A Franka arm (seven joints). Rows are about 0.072 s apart.
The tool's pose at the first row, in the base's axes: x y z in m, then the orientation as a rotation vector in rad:
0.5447, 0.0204, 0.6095, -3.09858, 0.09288, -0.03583
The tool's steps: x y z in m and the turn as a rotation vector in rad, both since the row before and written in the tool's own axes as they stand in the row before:
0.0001, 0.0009, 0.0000, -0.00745, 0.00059, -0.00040
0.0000, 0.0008, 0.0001, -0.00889, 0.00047, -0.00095
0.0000, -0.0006, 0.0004, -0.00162, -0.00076, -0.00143
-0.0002, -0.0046, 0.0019, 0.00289, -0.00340, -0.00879
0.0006, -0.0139, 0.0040, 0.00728, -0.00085, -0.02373
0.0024, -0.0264, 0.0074, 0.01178, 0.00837, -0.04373
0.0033, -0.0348, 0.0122, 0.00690, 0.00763, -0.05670
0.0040, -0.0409, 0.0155, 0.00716, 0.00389, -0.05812
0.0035, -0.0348, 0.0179, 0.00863, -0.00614, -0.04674
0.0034, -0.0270, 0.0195, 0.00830, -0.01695, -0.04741
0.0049, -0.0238, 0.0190, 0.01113, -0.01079, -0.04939
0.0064, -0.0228, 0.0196, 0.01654, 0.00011, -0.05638
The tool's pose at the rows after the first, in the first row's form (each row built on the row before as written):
0.5447, 0.0195, 0.6095, -3.10605, 0.09263, -0.03650
0.5447, 0.0187, 0.6094, -3.11499, 0.09158, -0.03695
0.5447, 0.0193, 0.6090, -3.11668, 0.08941, -0.03574
0.5448, 0.0239, 0.6072, -3.11421, 0.07553, -0.03070
0.5462, 0.0379, 0.6036, -3.10783, 0.03836, -0.03007
0.5494, 0.0645, 0.5971, -3.09651, -0.02945, -0.04427
0.5524, 0.0999, 0.5866, -3.08807, -0.11688, -0.05781
0.5538, 0.1417, 0.5733, -3.07703, -0.20621, -0.06553
0.5533, 0.1777, 0.5575, -3.06433, -0.27799, -0.05710
0.5524, 0.2061, 0.5398, -3.05132, -0.35097, -0.03224
0.5520, 0.2317, 0.5226, -3.03254, -0.42574, -0.01642
0.5519, 0.2569, 0.5050, -3.00345, -0.50866, -0.01640

